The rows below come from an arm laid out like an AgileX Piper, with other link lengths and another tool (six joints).
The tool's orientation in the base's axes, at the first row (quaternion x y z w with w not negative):
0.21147 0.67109 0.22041 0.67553
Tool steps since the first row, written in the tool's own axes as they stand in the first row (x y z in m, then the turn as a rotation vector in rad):
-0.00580 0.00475 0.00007 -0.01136 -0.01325 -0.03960
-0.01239 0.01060 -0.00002 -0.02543 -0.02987 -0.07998
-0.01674 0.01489 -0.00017 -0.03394 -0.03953 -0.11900
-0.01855 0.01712 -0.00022 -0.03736 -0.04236 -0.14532
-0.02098 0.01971 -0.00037 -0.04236 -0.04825 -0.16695
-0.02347 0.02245 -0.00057 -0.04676 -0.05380 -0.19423
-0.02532 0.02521 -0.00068 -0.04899 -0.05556 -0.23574
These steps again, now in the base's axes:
-0.00001 0.00049 0.00748 -0.03944 -0.01779 0.00115
-0.00019 0.00142 0.01624 -0.07961 -0.03990 0.00253
-0.00041 0.00237 0.02227 -0.11851 -0.05310 0.00345
-0.00050 0.00313 0.02504 -0.14479 -0.05766 0.00433
-0.00069 0.00383 0.02852 -0.16635 -0.06557 0.00476
-0.00093 0.00460 0.03214 -0.19356 -0.07292 0.00484
-0.00109 0.00577 0.03525 -0.23504 -0.07607 0.00522

